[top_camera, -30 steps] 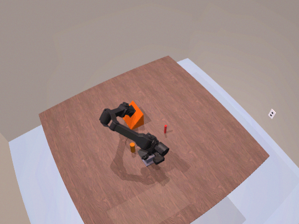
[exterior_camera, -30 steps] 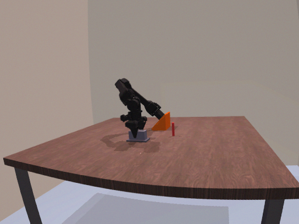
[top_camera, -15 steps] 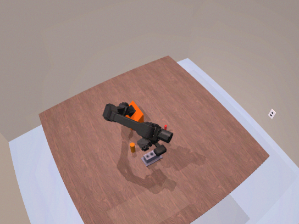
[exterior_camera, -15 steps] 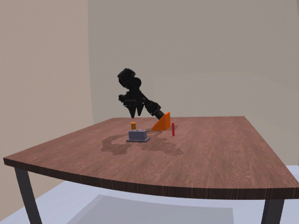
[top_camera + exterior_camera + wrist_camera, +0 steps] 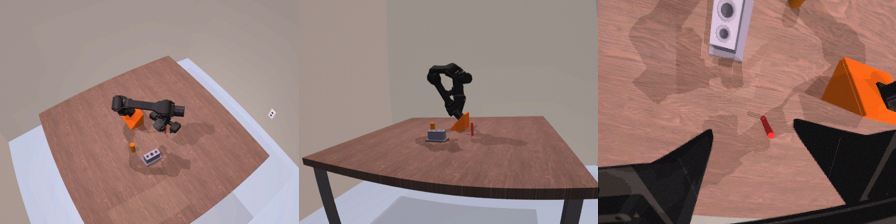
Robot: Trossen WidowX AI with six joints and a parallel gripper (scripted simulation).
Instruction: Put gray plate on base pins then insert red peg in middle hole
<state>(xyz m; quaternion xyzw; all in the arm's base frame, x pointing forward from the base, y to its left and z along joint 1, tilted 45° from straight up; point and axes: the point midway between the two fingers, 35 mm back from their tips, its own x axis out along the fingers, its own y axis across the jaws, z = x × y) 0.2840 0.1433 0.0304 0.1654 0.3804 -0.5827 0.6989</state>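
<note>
My gripper tip is now 110 mm above the red peg, 60 mm past it and 50 mm to the right of it. Also, from my gripper tip: gray plate 130 mm to the right, 110 mm below, 60 mm ahead; then base 140 mm below, 130 mm to the right, 60 mm ahead; then orange cylinder 200 mm to the right, 110 mm below, 40 mm behind.
</note>
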